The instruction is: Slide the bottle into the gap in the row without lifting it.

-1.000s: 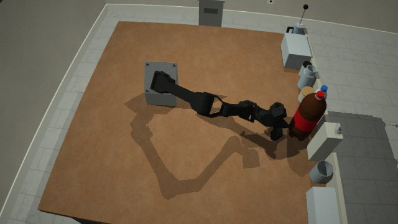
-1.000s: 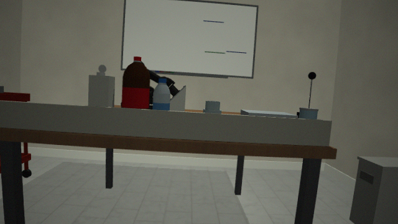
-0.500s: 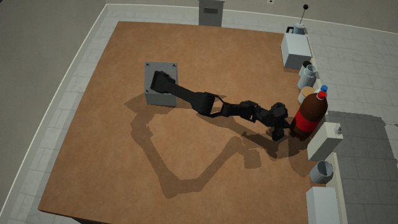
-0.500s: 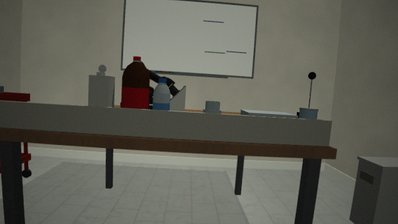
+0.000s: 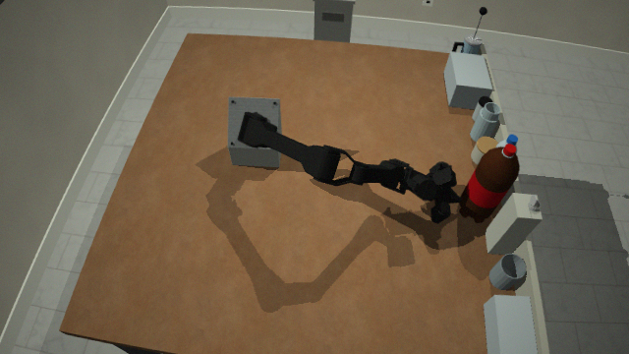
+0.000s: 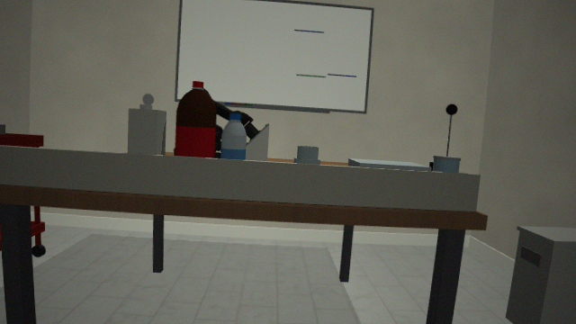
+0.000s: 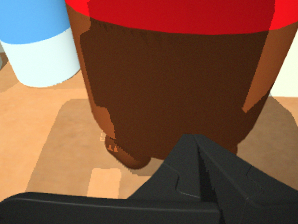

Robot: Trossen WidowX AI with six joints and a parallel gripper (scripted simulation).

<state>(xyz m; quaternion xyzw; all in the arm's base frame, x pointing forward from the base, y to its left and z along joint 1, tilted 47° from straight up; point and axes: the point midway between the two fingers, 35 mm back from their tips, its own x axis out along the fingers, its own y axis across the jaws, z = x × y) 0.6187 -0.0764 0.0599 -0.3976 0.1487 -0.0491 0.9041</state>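
My hand is 9 cm below the cola bottle, 9 cm short of it and 1 cm to the right of it. Also, from my hand: grey cup 21 cm to the right, 16 cm ahead, 4 cm below; then blue-capped water bottle 15 cm ahead, 13 cm to the left, 5 cm above; then cork-lidded jar 22 cm to the left, 13 cm ahead, 3 cm below.
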